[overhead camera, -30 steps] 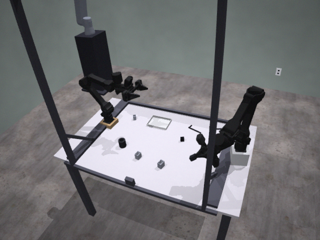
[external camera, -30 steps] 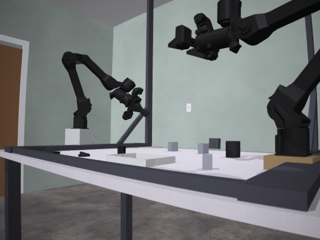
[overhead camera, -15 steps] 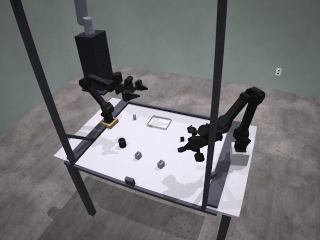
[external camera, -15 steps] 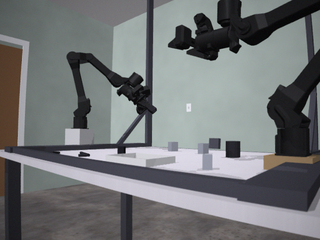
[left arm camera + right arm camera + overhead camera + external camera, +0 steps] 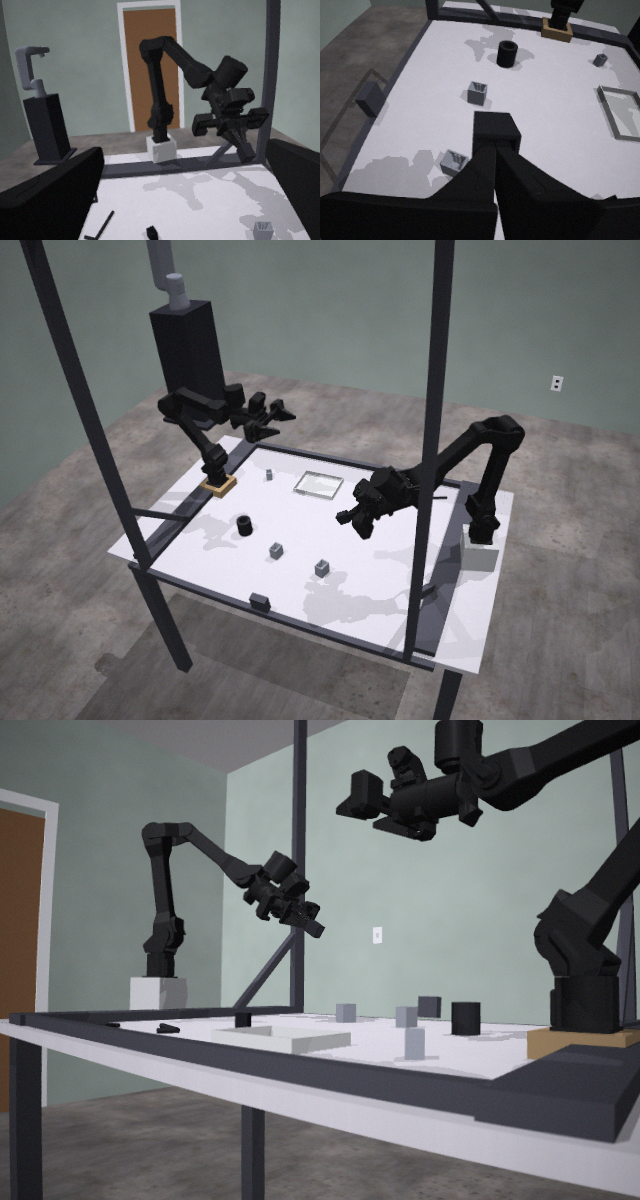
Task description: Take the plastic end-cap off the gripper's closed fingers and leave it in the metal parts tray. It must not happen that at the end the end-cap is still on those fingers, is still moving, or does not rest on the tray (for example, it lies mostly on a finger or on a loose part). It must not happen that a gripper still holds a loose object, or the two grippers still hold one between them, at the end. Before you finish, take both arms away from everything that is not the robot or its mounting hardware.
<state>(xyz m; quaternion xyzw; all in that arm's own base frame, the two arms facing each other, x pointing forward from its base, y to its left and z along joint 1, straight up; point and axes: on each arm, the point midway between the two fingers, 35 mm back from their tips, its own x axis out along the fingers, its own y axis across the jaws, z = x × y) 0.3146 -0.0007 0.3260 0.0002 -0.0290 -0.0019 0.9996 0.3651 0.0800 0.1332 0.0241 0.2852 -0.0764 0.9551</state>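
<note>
My left gripper is now 170 mm past the black plastic end-cap, 290 mm to the left of it and 150 mm above it. From my left hand the other things lie so: metal parts tray: 160 mm ahead, 30 mm to the right, 350 mm below; black hex key: 190 mm ahead, 280 mm to the right, 350 mm below; black cylinder: 150 mm behind, 90 mm to the left, 330 mm below.
</note>
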